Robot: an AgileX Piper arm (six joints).
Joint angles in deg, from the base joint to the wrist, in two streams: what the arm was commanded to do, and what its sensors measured. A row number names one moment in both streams.
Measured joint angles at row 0:
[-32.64, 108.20, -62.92, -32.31, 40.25, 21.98]
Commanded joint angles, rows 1 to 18:
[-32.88, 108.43, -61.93, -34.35, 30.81, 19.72]
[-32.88, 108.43, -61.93, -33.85, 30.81, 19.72]
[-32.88, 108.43, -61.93, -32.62, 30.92, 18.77]
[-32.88, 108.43, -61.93, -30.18, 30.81, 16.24]
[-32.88, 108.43, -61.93, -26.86, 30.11, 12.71]
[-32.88, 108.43, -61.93, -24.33, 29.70, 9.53]
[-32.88, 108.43, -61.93, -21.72, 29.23, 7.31]
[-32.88, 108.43, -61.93, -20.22, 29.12, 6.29]
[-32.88, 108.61, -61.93, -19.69, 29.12, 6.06]
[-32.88, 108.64, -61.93, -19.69, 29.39, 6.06]
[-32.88, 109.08, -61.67, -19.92, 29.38, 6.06]
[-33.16, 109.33, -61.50, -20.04, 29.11, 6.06]
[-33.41, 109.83, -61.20, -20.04, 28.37, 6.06]
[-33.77, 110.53, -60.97, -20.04, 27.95, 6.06]
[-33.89, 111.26, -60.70, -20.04, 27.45, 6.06]
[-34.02, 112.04, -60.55, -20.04, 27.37, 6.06]
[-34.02, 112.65, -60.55, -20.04, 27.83, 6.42]
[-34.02, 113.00, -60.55, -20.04, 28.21, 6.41]
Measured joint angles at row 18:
[-33.38, 111.08, -61.04, -20.40, 28.29, 6.73]
